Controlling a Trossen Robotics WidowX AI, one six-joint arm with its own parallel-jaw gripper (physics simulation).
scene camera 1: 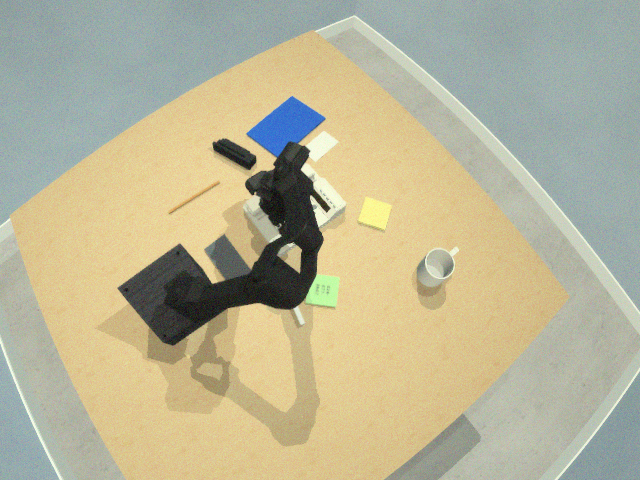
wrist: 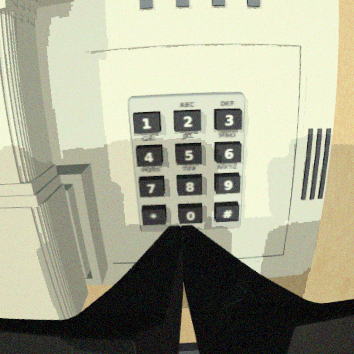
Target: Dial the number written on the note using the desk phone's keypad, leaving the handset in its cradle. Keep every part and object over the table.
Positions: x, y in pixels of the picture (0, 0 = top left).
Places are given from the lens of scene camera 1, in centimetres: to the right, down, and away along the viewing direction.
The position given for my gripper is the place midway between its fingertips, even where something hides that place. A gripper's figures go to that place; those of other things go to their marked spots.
my gripper [scene camera 1: 277, 219]: -11, -5, 98
blue folder [scene camera 1: 293, 120]: -8, -36, 114
black stapler [scene camera 1: 225, 147]: -27, -27, 107
white mug [scene camera 1: 438, 264]: 32, 6, 99
The marked spots on the blue folder and the white mug are 60 cm apart.
